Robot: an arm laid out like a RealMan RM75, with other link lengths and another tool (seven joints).
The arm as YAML. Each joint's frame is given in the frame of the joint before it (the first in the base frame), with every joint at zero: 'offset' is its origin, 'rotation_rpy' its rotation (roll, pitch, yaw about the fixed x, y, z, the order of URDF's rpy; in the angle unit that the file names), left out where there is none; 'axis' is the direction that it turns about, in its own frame. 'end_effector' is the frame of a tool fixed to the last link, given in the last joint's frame.
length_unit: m
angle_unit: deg
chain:
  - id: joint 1
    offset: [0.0, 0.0, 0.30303]
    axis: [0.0, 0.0, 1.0]
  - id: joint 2
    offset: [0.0, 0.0, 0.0]
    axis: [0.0, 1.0, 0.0]
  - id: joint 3
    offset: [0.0, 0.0, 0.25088]
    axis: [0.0, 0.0, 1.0]
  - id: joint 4
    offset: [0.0, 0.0, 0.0]
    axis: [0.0, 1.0, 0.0]
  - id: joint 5
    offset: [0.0, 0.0, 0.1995]
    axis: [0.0, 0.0, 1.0]
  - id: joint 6
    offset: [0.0, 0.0, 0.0]
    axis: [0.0, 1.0, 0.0]
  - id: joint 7
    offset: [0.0, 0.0, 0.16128]
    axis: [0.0, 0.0, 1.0]
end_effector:
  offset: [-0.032, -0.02, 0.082]
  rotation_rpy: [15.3, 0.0, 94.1]
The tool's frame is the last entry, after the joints.
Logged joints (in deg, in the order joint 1, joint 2, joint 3, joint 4, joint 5, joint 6, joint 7), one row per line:
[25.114, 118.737, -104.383, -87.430, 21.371, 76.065, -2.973]
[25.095, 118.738, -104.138, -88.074, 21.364, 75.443, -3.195]
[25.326, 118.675, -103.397, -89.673, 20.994, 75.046, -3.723]
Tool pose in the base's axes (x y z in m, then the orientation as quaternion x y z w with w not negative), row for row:
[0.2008, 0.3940, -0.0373, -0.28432, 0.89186, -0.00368, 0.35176]
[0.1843, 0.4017, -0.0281, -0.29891, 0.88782, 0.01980, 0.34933]
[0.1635, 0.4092, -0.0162, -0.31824, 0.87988, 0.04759, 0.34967]
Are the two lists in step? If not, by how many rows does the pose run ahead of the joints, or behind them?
The pose runs 2 rows ahead of the joints: the pose in row i belongs to the joints in row i + 2.
